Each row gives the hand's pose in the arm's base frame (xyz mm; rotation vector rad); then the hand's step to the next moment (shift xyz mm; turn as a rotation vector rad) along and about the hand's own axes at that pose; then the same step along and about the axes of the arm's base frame.
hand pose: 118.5 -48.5 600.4 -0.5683 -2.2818 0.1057
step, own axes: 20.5 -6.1 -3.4 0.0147 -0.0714 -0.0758
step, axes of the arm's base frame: -12.3 3.0 17.6 0.0183 -0.0651 0.0806
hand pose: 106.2 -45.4 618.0 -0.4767 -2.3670 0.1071
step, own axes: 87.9 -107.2 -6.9 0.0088 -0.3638 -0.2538
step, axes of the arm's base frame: -88.3 -67.6 83.0 0.0505 -0.3485 0.2699
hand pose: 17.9 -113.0 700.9 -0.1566 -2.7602 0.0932
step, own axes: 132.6 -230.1 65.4 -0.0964 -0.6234 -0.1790
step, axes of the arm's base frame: -169.0 -215.0 7.0 0.0950 -0.6220 0.1846
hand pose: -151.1 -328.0 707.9 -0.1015 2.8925 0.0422
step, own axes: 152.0 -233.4 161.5 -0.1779 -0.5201 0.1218
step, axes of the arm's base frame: -90.8 -236.7 -198.5 0.2395 -0.5024 -0.0849
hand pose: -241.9 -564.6 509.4 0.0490 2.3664 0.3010
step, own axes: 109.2 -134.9 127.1 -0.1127 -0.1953 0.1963
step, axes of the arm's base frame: 14.5 -92.1 -193.9 0.2264 -0.1638 -0.1063
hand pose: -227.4 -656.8 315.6 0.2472 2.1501 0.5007
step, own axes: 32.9 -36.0 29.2 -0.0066 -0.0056 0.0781
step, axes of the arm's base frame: 4.6 -13.1 -55.1 0.0672 0.0131 -0.0386
